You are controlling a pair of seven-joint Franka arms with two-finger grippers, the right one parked.
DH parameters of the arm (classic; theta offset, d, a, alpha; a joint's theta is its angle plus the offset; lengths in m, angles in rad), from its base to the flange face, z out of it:
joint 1: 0 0.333 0 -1.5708
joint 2: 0 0 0 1.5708
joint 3: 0 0.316 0.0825 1.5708
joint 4: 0 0 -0.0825 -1.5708
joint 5: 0 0.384 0 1.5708
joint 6: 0 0 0.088 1.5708
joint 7: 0 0.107 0 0
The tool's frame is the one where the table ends.
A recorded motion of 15 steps. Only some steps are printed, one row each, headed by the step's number.
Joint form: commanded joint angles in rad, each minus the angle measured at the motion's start. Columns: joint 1, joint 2, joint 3, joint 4, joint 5, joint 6, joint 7.
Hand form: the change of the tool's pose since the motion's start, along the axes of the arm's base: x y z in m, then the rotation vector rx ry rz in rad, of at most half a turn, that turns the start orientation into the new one. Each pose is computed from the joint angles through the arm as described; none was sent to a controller.
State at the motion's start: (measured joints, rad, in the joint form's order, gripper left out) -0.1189 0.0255 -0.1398 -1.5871 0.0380 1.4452 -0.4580
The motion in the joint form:
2: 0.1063 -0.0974 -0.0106 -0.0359 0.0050 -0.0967 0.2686
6: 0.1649 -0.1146 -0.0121 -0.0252 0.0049 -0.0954 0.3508
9: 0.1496 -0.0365 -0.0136 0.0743 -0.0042 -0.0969 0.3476
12: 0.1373 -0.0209 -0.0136 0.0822 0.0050 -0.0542 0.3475
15: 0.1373 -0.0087 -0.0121 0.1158 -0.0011 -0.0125 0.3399
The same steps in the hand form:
2: -0.0293 0.0547 0.0282 -0.0196 0.0528 -0.1638
6: -0.0302 0.0830 0.0416 -0.0331 0.0292 -0.1881
9: -0.0062 0.0737 0.0463 -0.0537 0.0088 -0.2036
12: 0.0030 0.0677 0.0448 -0.0476 -0.0262 -0.2177
15: 0.0117 0.0671 0.0568 -0.0563 -0.0898 -0.2119

